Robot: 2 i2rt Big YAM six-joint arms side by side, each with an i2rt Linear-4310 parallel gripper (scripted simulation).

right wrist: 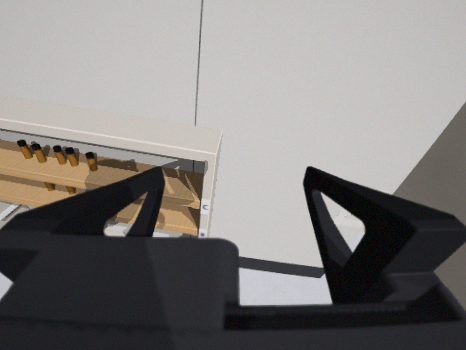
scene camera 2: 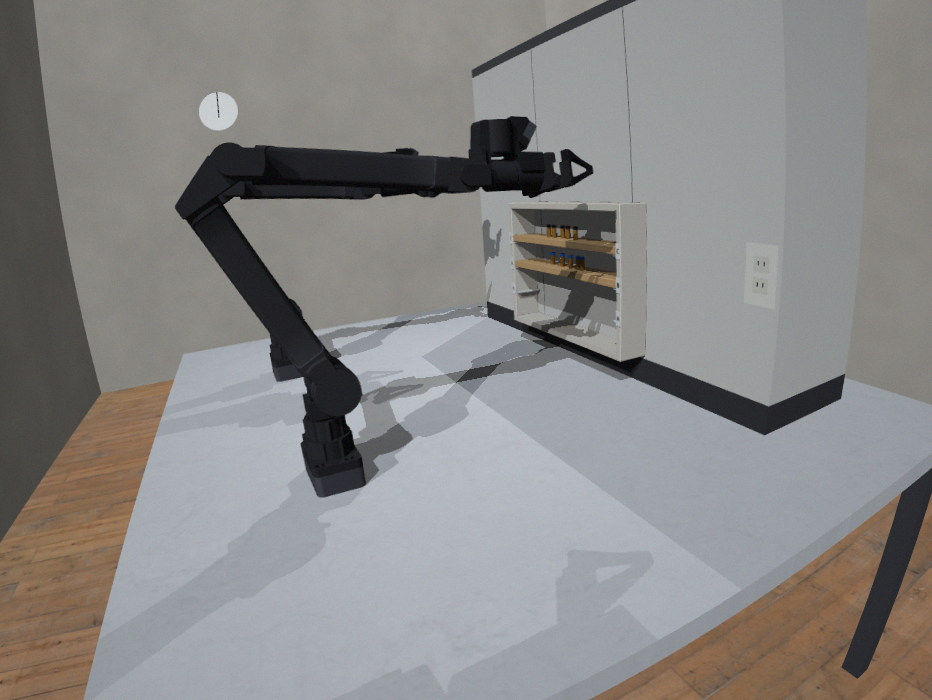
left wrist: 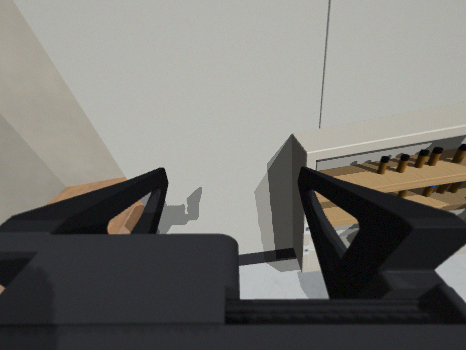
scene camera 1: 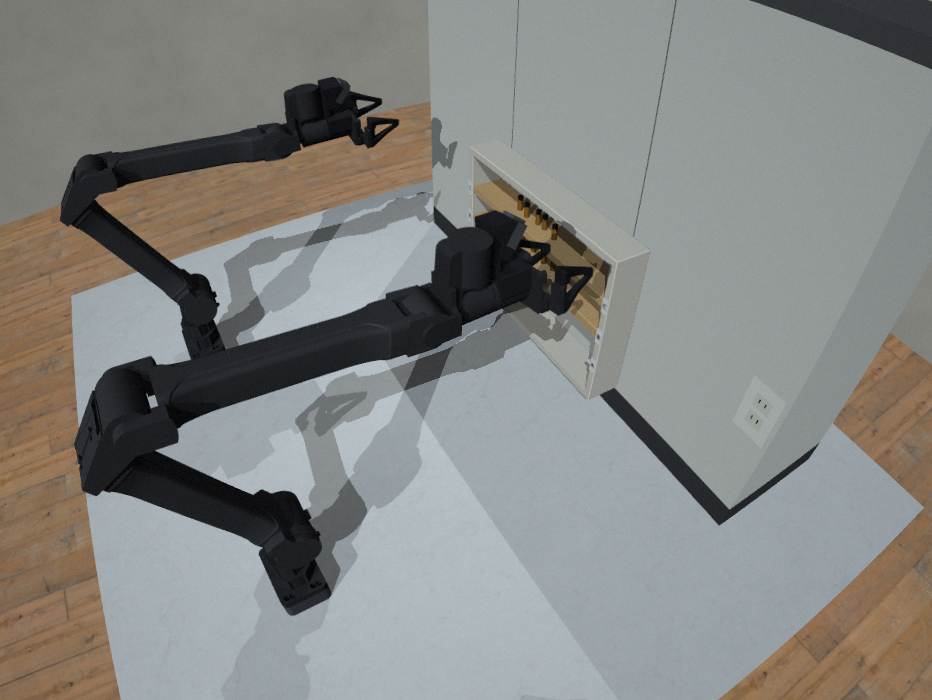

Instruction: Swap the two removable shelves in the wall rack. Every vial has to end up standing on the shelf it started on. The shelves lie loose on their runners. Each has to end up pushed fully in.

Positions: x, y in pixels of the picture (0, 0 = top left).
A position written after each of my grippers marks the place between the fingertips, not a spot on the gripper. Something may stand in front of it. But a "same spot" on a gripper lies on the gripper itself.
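My right gripper is visible in the right wrist view (233, 174). In the left wrist view my right gripper is out of frame, whereas scene camera 1 and scene camera 2 do show it, and on the gripper (scene camera 1: 557, 302) and (scene camera 2: 565, 174) are one and the same spot. There is a wall too, on which (right wrist: 363, 97) and (scene camera 2: 715, 157) are the same spot.
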